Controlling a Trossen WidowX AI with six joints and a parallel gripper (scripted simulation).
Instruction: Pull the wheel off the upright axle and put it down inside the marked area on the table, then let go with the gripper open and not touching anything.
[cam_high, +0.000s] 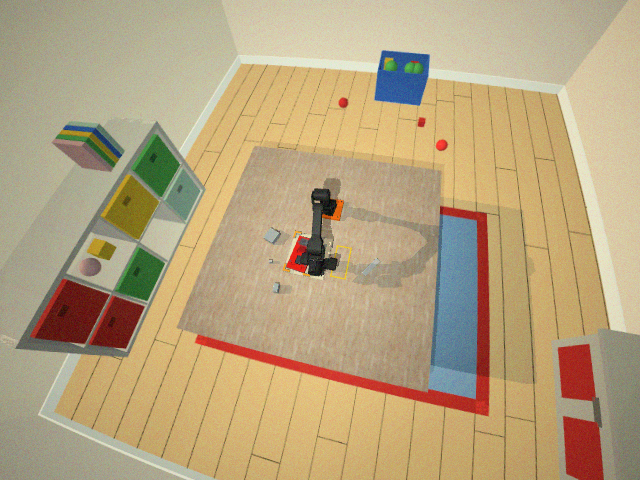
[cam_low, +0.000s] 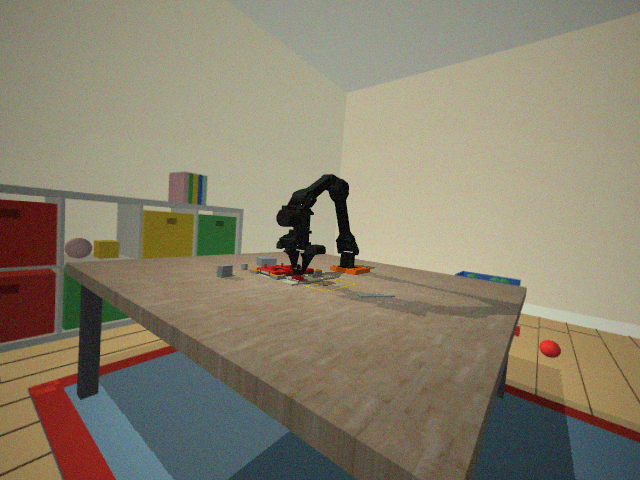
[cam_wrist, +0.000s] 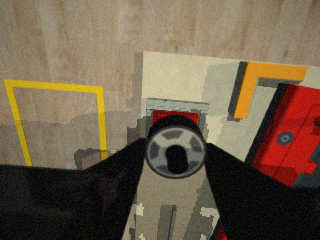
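My gripper tip is right at the dark wheel. Also, from my gripper tip: flat grey bar: 10 cm behind, 26 cm to the left, 3 cm below.
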